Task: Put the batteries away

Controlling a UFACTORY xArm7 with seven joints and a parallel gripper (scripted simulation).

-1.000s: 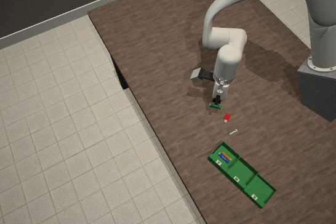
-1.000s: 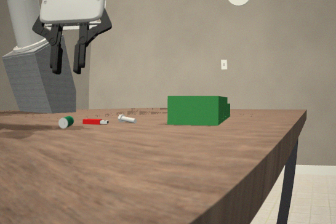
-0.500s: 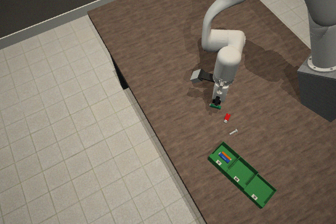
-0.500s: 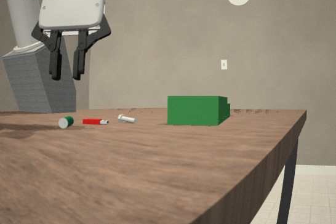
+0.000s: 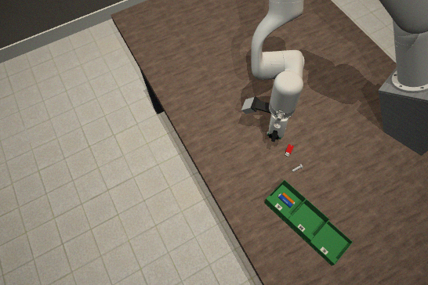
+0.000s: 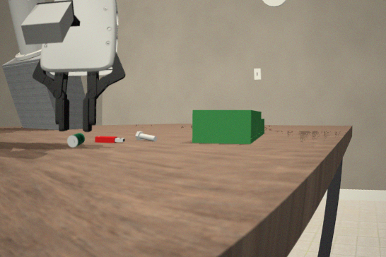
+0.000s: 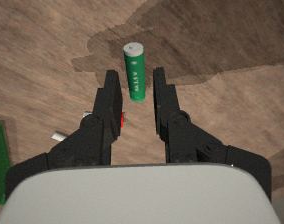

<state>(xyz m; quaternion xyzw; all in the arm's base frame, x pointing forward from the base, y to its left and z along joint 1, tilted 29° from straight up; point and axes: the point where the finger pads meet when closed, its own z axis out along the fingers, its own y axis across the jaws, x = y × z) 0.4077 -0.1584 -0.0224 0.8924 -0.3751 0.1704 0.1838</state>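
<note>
My hand is 3 cm above the green battery. Also, from my hand: white bolt: 13 cm to the left, 3 cm below; then orange battery: 20 cm to the left, 9 cm ahead, 3 cm below; then red usb stick: 7 cm to the left, 3 cm below, 1 cm behind.
</note>
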